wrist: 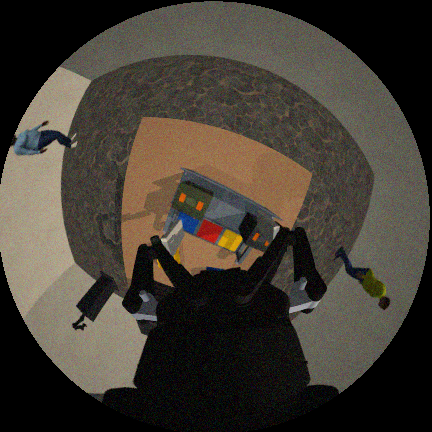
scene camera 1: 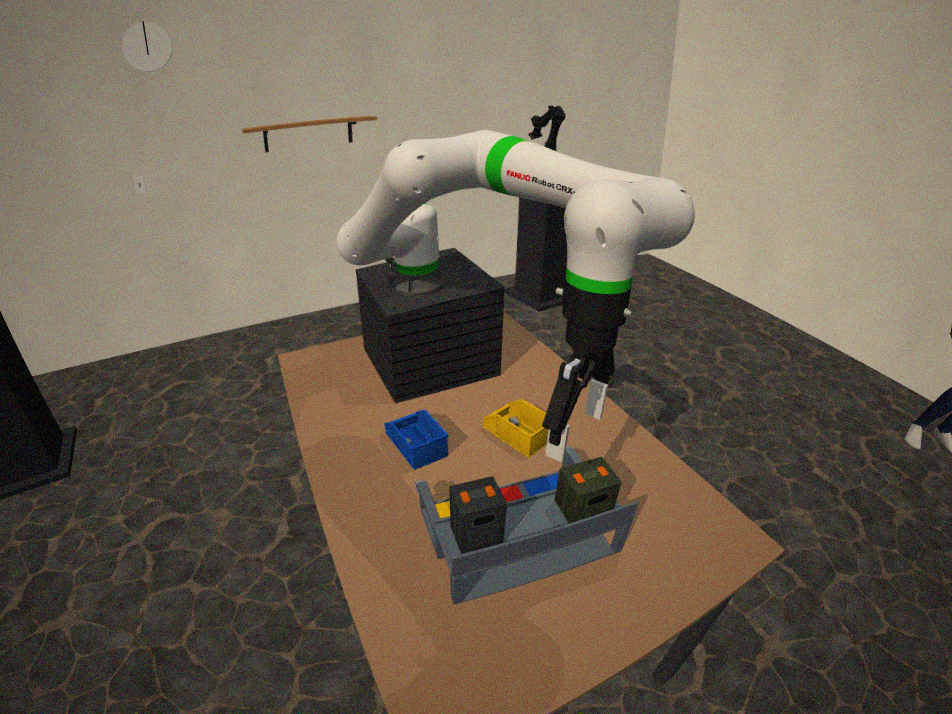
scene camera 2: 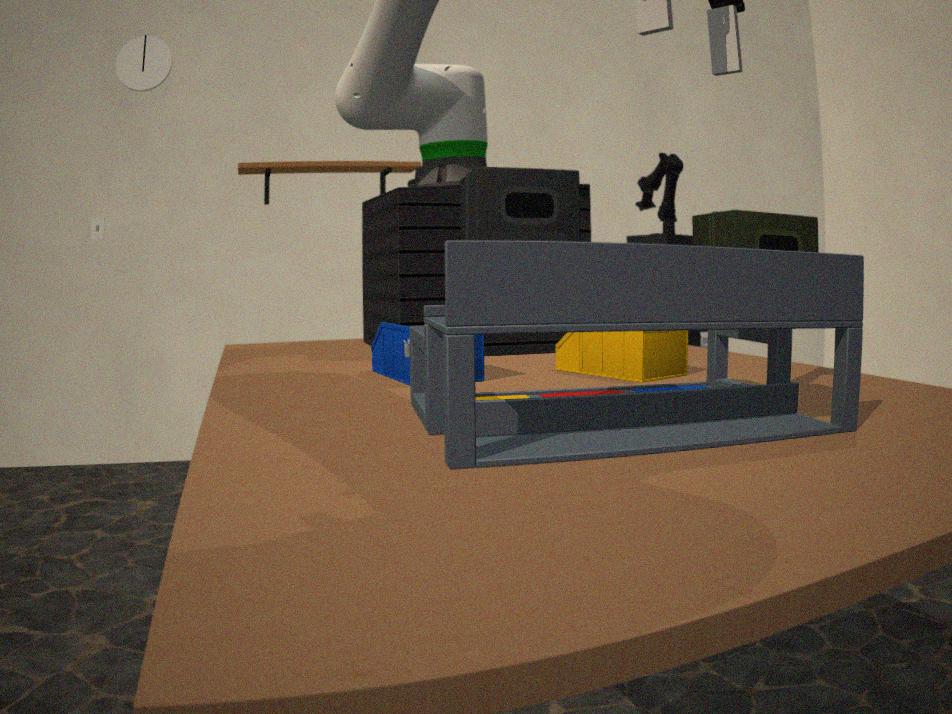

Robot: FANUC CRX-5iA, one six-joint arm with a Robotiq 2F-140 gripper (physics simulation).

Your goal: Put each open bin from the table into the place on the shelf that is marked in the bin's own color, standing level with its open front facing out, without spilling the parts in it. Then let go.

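Frame: origin at the arm's base, x ahead, y left, z up, level; metres.
Seen in the pictures: gripper, fingertip midpoint: (wrist: 219, 222) (scene camera 1: 575, 435) (scene camera 2: 694, 53); arm's base, link origin: (scene camera 1: 419, 285) (scene camera 2: 455, 190).
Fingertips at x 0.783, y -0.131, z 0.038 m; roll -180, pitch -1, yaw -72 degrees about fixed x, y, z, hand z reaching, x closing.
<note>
Pixels of each thing's top centre, then the offset from my fingertips to it. "spot": a spot on its surface instead.
- yellow bin, surface spot: (scene camera 2: 615, 355) (wrist: 176, 253) spot: 0.317 m back, 0.147 m left, 0.309 m down
- blue bin, surface spot: (scene camera 2: 390, 352) spot: 0.476 m back, 0.113 m right, 0.305 m down
- grey shelf, surface spot: (scene camera 2: 653, 284) (scene camera 1: 534, 546) spot: 0.027 m ahead, 0.084 m right, 0.209 m down
- yellow mark, surface spot: (scene camera 1: 442, 509) spot: 0.237 m back, 0.125 m right, 0.334 m down
- red mark, surface spot: (scene camera 1: 511, 494) spot: 0.187 m back, 0.035 m left, 0.333 m down
- blue mark, surface spot: (scene camera 1: 540, 484) (wrist: 186, 226) spot: 0.173 m back, 0.113 m left, 0.334 m down
- dark grey box, top centre: (scene camera 2: 517, 172) (scene camera 1: 477, 493) (wrist: 261, 239) 0.072 m back, 0.145 m right, 0.116 m down
- dark green box, top centre: (scene camera 2: 754, 214) (scene camera 1: 591, 474) (wrist: 190, 201) 0.006 m back, 0.077 m left, 0.141 m down
My gripper (scene camera 1: 576, 422) (scene camera 2: 689, 29) (wrist: 219, 222) is open and empty, high above the table near the shelf's blue-marked end. A yellow bin (scene camera 1: 503, 431) (scene camera 2: 615, 355) (wrist: 177, 257) stands upright on the table with a grey part in it; a finger partly hides it in the wrist view. A blue bin (scene camera 1: 429, 449) (scene camera 2: 390, 352) (wrist: 220, 269) stands upright beside it, mostly hidden in the wrist view. The grey shelf (scene camera 1: 545, 541) (scene camera 2: 653, 284) (wrist: 225, 212) has a yellow mark (scene camera 1: 442, 509) (wrist: 230, 240), red mark (scene camera 1: 511, 494) (wrist: 209, 231) and blue mark (scene camera 1: 540, 484) (wrist: 188, 223) in a row, with no bin on them.
A dark grey box (scene camera 1: 476, 518) (scene camera 2: 492, 203) stands on top of the shelf at the yellow-marked end. A dark green box (scene camera 1: 588, 491) (scene camera 2: 722, 230) (wrist: 192, 200) stands on top at the blue-marked end. The black robot base block (scene camera 1: 446, 345) stands at the table's far end.
</note>
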